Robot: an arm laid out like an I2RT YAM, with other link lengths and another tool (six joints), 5 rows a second.
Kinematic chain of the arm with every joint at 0, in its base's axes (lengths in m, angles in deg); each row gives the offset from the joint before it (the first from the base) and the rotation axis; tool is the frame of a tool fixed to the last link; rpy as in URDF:
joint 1: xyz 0 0 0.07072 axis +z
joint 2: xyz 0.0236 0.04 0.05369 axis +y
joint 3: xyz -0.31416 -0.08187 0 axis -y
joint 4: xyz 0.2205 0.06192 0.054 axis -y
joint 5: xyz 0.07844 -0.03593 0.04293 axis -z
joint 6: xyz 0.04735 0 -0.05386 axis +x
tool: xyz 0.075 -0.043 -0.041 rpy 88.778 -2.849 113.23
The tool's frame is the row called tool.
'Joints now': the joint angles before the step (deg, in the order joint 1, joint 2, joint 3, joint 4, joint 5, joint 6). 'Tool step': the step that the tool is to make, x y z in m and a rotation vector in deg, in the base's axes. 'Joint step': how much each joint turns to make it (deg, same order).
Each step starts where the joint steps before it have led.
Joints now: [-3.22 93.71 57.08 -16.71 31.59 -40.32]
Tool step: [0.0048 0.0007 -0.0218 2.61 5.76 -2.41]
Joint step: [-0.03 5.27 3.65 -6.25 -0.63 3.79]
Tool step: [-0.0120 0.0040 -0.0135 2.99 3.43 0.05]
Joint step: [-0.05 -0.01 -1.26 -3.02 -2.54 1.34]
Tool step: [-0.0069 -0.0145 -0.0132 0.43 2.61 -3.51]
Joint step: [-2.64 2.52 0.21 -0.80 0.14 1.01]
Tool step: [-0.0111 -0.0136 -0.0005 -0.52 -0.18 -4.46]
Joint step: [-2.41 0.22 -0.08 -0.42 1.20 1.99]
